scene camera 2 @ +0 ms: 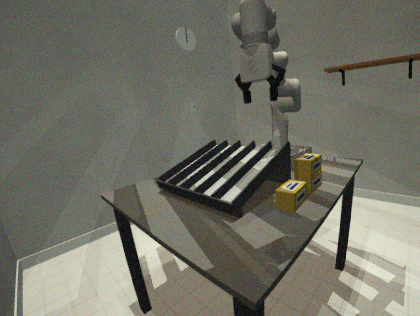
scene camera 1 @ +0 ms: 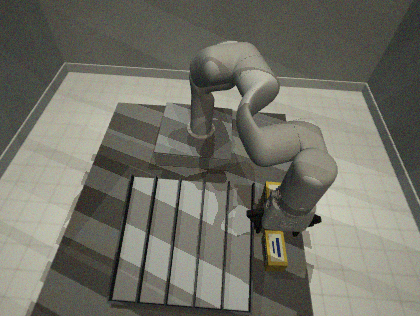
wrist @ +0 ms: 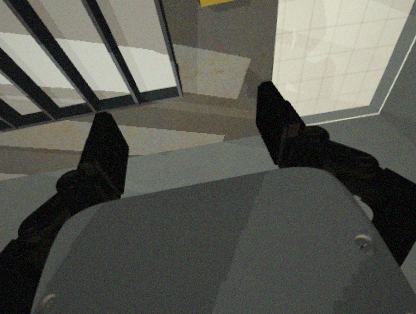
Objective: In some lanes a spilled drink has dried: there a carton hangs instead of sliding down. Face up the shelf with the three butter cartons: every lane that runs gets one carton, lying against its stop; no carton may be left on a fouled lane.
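Frame: origin at the arm's base, x ahead, y left, z up, level; millimetres.
Where they show: gripper, between the fingertips: [scene camera 2: 260, 102] [scene camera 1: 275, 229] [wrist: 188, 116]; arm's base, origin of its link: [scene camera 1: 200, 129].
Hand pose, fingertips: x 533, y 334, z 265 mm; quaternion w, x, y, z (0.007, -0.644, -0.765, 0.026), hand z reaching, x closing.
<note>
Each offset is from my fingertips to the top centre of the thing. "spot": to the spot under its first point. Level surfaces: height alone.
A butter carton @[dx -77, dy +54, dz -279 mm] [scene camera 1: 276, 250] [scene camera 2: 291, 196], yellow with a blue-marked label, lies alone beside the shelf. Behind it two more are stacked: an upper carton @[dx -238, dy +22, dz -215 mm] [scene camera 1: 272, 185] [scene camera 2: 308, 163] on a lower carton @[dx -238, dy +24, dz -279 mm] [scene camera 2: 315, 181]. A yellow carton edge @[spot: dx -18, dy +57, dz -280 mm] [wrist: 215, 2] shows at the top of the wrist view; I cannot tell which carton. The sloped shelf [scene camera 1: 180, 305] [scene camera 2: 200, 198] has black dividers and a low front stop; its lanes hold no carton. Light and shadow stripes cross them, so I cannot tell which are fouled. My gripper [scene camera 1: 285, 225] [scene camera 2: 260, 99] [wrist: 188, 116] is open and empty, high above the table.
The table @[dz -344 mm] [scene camera 2: 185, 235] carries the shelf and cartons. The arm's base block [scene camera 1: 192, 158] stands behind the shelf. The shelf's tall right side wall [scene camera 2: 282, 165] rises toward the back, between the lanes and the cartons. A wooden rail [scene camera 2: 370, 64] is on the wall.
</note>
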